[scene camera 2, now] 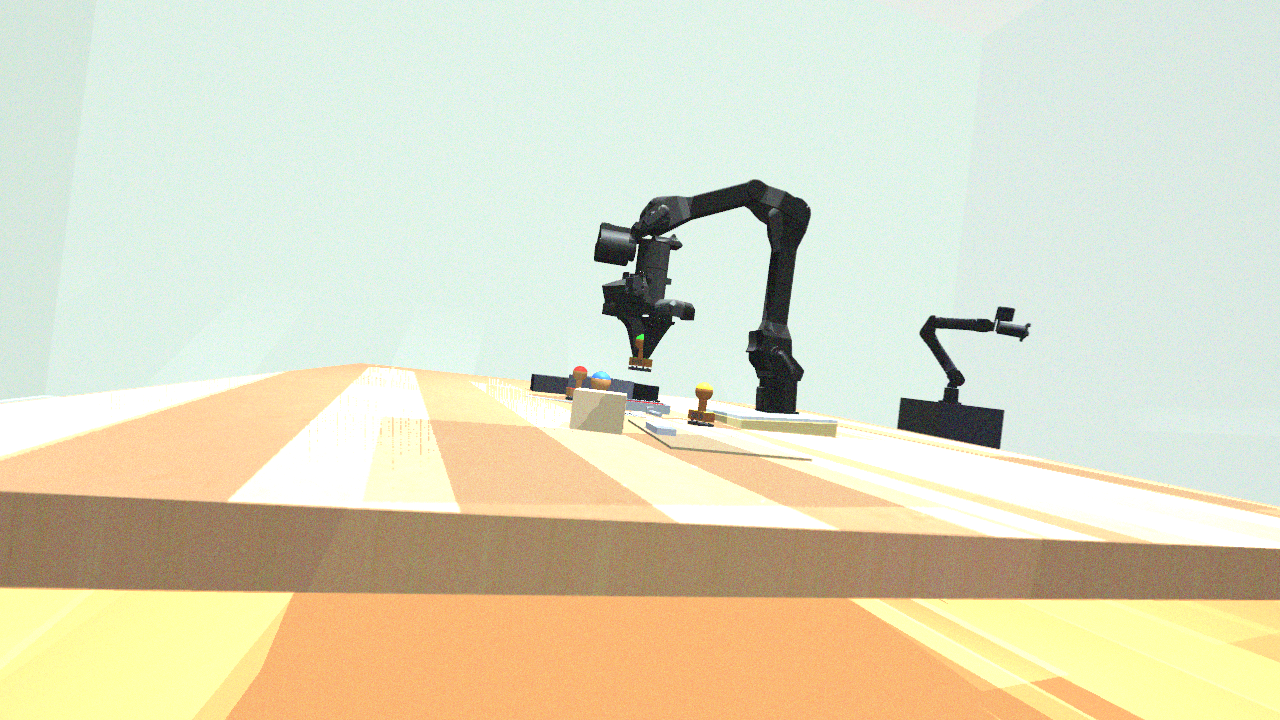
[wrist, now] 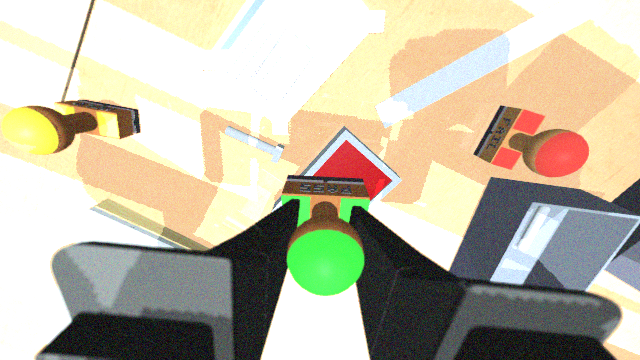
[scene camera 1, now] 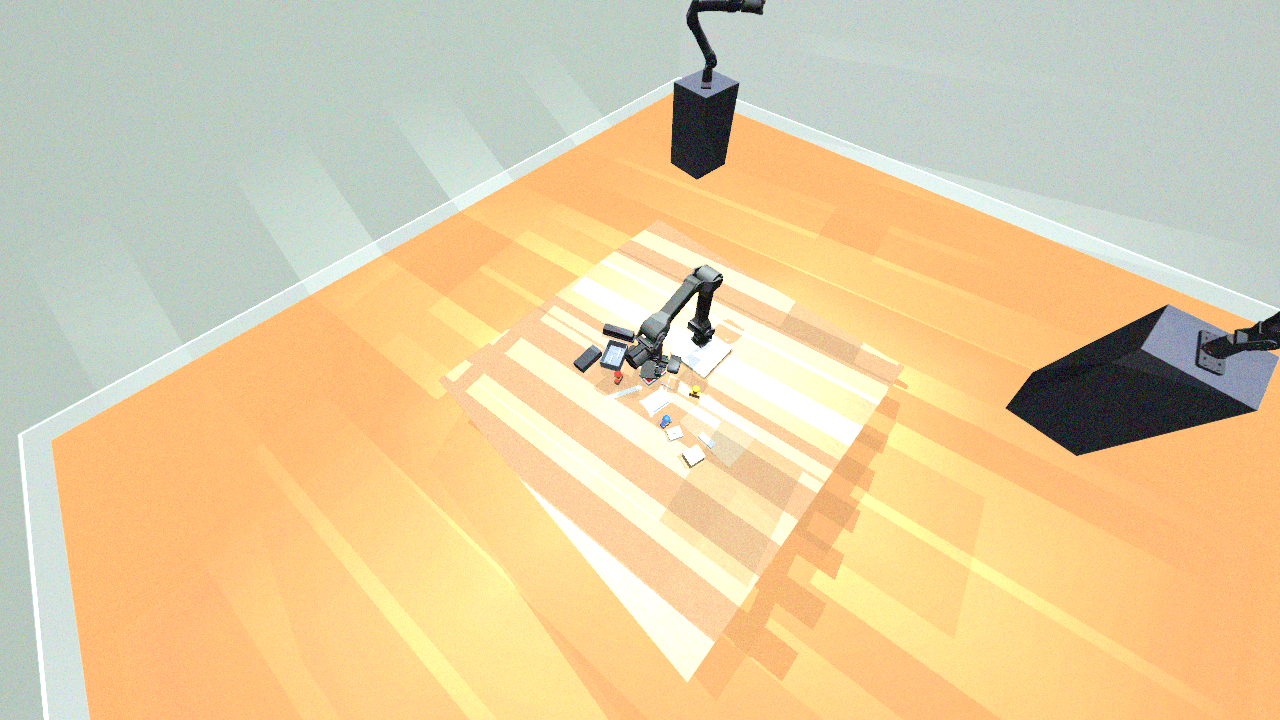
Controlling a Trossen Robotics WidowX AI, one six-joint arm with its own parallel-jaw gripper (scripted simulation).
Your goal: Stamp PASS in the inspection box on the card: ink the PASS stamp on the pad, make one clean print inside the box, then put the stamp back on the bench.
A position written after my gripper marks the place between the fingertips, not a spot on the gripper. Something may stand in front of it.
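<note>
My gripper [scene camera 2: 640, 358], [wrist: 325, 211], [scene camera 1: 653, 370]. Red-knobbed fail stamp [wrist: 557, 152]. Beige block [scene camera 2: 602, 411], out of frame in the wrist view. Yellow-knobbed stamp [scene camera 2: 704, 391], [wrist: 40, 130]. White card [wrist: 277, 62].
</note>
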